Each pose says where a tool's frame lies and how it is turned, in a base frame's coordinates. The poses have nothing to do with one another.
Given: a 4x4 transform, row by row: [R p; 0 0 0 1], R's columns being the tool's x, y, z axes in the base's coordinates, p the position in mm. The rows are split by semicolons.
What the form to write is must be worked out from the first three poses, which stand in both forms.
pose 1, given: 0.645 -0.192 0.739 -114; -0.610 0.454 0.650 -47; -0.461 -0.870 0.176 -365; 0 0 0 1
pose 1, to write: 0.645 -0.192 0.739 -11.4; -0.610 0.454 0.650 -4.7; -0.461 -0.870 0.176 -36.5; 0 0 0 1
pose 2, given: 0.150 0.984 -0.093 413; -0.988 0.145 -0.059 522; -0.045 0.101 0.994 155; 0 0 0 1
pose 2, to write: 0.150 0.984 -0.093 41.3; -0.988 0.145 -0.059 52.2; -0.045 0.101 0.994 15.5; 0 0 0 1
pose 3, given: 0.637 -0.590 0.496 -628; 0.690 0.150 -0.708 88; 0.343 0.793 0.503 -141; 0 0 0 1
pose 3, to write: 0.637 -0.590 0.496 -62.8; 0.690 0.150 -0.708 8.8; 0.343 0.793 0.503 -14.1; 0 0 0 1
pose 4, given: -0.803 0.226 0.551 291; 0.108 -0.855 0.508 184; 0.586 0.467 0.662 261; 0 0 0 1
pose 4, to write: -0.803 0.226 0.551 29.1; 0.108 -0.855 0.508 18.4; 0.586 0.467 0.662 26.1; 0 0 0 1
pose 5, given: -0.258 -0.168 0.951 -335; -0.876 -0.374 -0.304 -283; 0.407 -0.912 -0.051 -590; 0 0 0 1
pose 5, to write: -0.258 -0.168 0.951 -33.5; -0.876 -0.374 -0.304 -28.3; 0.407 -0.912 -0.051 -59.0; 0 0 0 1
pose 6, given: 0.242 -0.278 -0.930 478; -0.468 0.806 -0.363 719; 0.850 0.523 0.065 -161; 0 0 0 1
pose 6, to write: 0.242 -0.278 -0.930 47.8; -0.468 0.806 -0.363 71.9; 0.850 0.523 0.065 -16.1; 0 0 0 1
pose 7, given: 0.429 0.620 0.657 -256; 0.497 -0.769 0.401 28; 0.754 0.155 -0.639 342; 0 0 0 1
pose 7, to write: 0.429 0.620 0.657 -25.6; 0.497 -0.769 0.401 2.8; 0.754 0.155 -0.639 34.2; 0 0 0 1
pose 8, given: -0.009 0.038 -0.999 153; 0.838 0.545 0.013 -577; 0.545 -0.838 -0.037 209; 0 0 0 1
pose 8, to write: -0.009 0.038 -0.999 15.3; 0.838 0.545 0.013 -57.7; 0.545 -0.838 -0.037 20.9; 0 0 0 1
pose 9, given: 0.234 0.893 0.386 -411; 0.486 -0.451 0.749 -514; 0.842 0.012 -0.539 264; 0 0 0 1
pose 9, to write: 0.234 0.893 0.386 -41.1; 0.486 -0.451 0.749 -51.4; 0.842 0.012 -0.539 26.4; 0 0 0 1
